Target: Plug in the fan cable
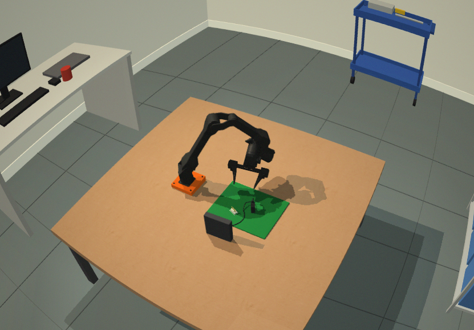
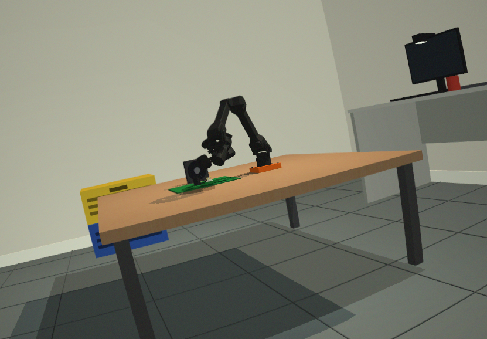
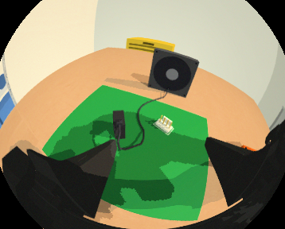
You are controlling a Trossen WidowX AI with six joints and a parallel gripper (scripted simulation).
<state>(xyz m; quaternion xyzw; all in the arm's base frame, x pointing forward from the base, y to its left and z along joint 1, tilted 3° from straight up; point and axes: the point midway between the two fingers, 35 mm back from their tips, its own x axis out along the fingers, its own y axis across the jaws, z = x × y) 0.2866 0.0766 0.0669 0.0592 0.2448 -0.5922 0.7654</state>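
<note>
Now: the black fan plug 7 cm ahead of my gripper tip, 6 cm below it and 4 cm to the right of it. From my gripper tip the other things lie so: white four-pin fan header (9 cm to the right, 8 cm below); green board (10 cm below, 4 cm to the right, 4 cm ahead); black fan (23 cm to the right, 2 cm below, 1 cm ahead).
</note>
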